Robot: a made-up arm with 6 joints.
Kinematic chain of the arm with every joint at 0, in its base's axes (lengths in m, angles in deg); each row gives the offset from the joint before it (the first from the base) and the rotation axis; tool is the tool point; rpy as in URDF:
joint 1: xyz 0 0 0.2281 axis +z
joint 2: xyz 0 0 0 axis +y
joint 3: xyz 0.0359 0 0.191 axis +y
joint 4: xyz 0.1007 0 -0.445 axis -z
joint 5: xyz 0 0 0 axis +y
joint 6: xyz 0.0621 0 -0.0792 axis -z
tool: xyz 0 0 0 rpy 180 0 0
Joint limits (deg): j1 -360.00..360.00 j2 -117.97..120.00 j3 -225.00..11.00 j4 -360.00..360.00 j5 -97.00..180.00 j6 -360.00..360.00
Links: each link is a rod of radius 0.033 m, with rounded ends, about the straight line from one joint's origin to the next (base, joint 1, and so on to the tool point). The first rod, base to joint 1, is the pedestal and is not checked.
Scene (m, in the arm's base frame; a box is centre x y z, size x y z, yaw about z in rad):
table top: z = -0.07
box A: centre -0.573 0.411 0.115 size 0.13 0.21 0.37 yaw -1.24
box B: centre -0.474 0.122 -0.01 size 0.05 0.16 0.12 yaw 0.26
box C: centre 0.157 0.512 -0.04 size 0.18 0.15 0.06 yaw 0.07
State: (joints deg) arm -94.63 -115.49 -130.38 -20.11 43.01 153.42
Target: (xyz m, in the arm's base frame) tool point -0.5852 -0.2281 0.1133
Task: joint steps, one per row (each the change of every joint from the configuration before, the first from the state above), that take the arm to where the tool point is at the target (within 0.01 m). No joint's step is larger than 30 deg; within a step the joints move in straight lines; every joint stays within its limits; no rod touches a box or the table.
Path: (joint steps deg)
1: 28.02 17.61 -3.16 1.24 5.87 13.71
2: 28.02 17.60 -3.16 1.24 5.87 13.71
3: 28.03 17.61 -3.17 1.23 5.88 13.71
4: 13.84 -4.55 -16.66 -13.69 13.84 20.63
5: 13.84 -4.55 -16.66 -13.69 13.84 20.63
6: 13.84 -4.55 -16.67 -13.69 13.84 20.63
7: -3.60 -10.42 8.09 6.60 6.65 -25.75
8: -3.60 -10.41 8.08 6.60 6.66 -25.76
9: -3.61 -10.41 8.08 6.61 6.65 -25.75
10: -3.60 -10.41 8.09 6.60 6.65 -25.76

